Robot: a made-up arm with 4 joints.
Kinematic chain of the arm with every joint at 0, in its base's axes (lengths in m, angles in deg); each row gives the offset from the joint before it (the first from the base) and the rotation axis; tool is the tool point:
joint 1: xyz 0 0 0.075 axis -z
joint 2: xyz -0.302 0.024 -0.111 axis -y
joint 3: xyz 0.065 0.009 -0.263 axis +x
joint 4: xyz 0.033 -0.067 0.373 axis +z
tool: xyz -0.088 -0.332 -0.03
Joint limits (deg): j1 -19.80..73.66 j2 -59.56..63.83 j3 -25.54..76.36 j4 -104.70..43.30
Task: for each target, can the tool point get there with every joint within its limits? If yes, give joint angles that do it. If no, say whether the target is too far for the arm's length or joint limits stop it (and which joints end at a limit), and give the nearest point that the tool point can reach.
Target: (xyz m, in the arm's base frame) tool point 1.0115 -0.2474 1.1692
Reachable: no: too far | nearest point 0.3574 -0.3300 -0.0032 | short by 1.345 m
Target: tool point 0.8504 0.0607 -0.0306
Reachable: no: joint limits stop it (at a limit: joint 1, joint 2, joint 3, joint 4) | nearest point 0.4122 -0.2633 -0.0396 | short by 0.545 m
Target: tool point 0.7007 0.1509 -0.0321
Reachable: no: joint limits stop it (at a limit: joint 1, joint 2, joint 3, joint 4) | nearest point 0.4122 -0.2633 -0.0396 | short by 0.505 m
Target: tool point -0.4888 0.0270 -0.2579
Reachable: yes | joints 40.93 52.37 32.46 -56.61
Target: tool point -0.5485 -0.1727 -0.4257
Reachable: yes | joints 40.50 -11.14 52.92 10.57
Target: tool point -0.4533 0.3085 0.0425
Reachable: yes | joints 43.25 3.98 -6.19 -60.01
